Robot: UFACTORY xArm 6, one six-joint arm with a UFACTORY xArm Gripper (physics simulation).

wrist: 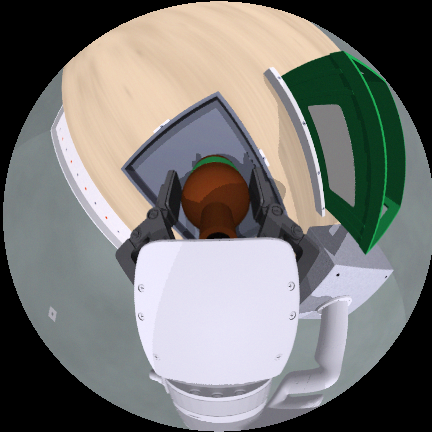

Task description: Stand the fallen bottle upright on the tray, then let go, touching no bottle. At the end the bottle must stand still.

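Frame: origin at the arm's base, x left, y ahead, z down, level; metres.
Where they show: gripper, fingertip midpoint: [214, 177]; arm's base at its link origin: [334, 304].
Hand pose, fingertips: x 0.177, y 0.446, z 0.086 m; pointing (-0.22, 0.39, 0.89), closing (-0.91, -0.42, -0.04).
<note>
Things, the pixels of their centre, and the offset from my fingertips. "*": a spot on its surface instead. Level surfaces: height alone.
- brown bottle at the middle of its body: [215, 195] dy -0.024, dx +0.011, dz +0.018 m
- grey-blue tray at a spot on its surface: [192, 131] * dy +0.056, dx +0.006, dz +0.096 m
- green open-framed bin at the middle of its body: [363, 142] dy -0.031, dx -0.263, dz +0.013 m
- white rail at the middle of its body: [307, 147] dy -0.037, dx -0.164, dz +0.086 m
- wooden table at its surface level: dz +0.101 m
The brown bottle [215, 192] with a green band is in the middle of the wrist view, between the fingers. Its round shoulder and neck face the camera, and the neck's mouth is partly hidden by the white gripper housing. The bottle looks close to upright, with its lower part over the tray. My gripper [214, 177] is shut on the bottle, one dark finger on each side. The grey-blue tray [192, 131] lies beneath, its near part hidden by the bottle and fingers. Whether the bottle's base touches the tray is hidden.
A green open-framed bin [366, 145] stands at the right, beside a white rail [304, 125]. A grey box [352, 270] with a white pipe [334, 330] is at the lower right. A white dotted strip [85, 187] runs along the left edge of the wooden table [150, 60].
</note>
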